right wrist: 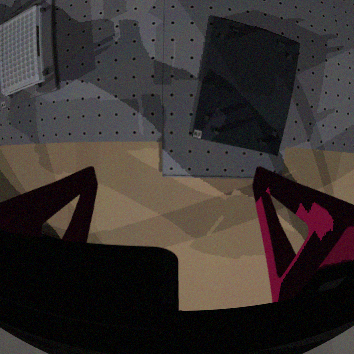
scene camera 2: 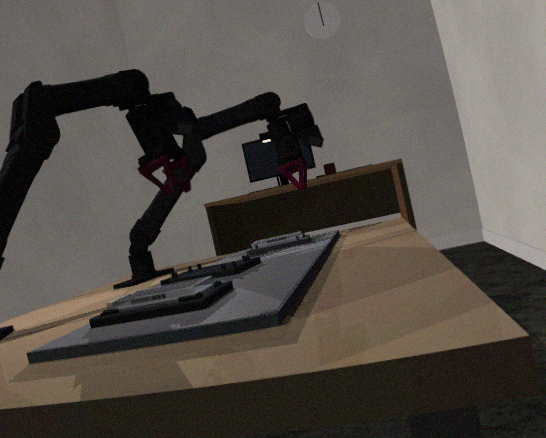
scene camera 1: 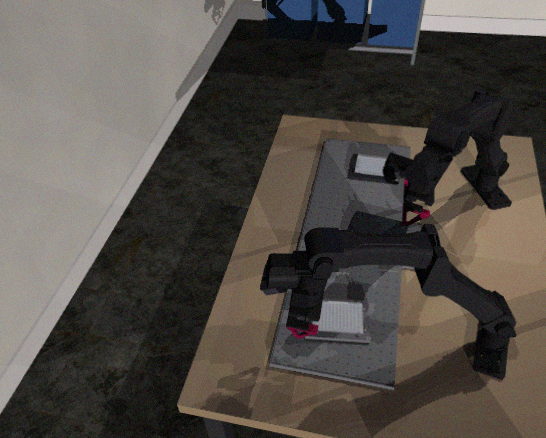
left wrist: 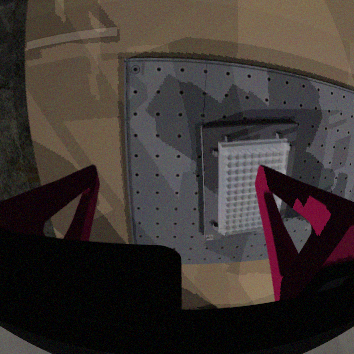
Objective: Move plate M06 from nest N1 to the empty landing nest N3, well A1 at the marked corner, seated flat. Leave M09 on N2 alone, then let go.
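A white well plate sits in a grey nest. A second white plate sits in a dark nest at the other end. Plate names are not readable. An empty dark nest lies between them, angled slightly, with a small white tag at one corner. My left gripper is open above the first plate's side, one finger overlapping it in the wrist view. My right gripper is open, raised beside the empty nest.
The nests stand on a grey perforated board on a wooden table. In scene camera 1 the left forearm crosses over the board and hides part of it near the empty nest.
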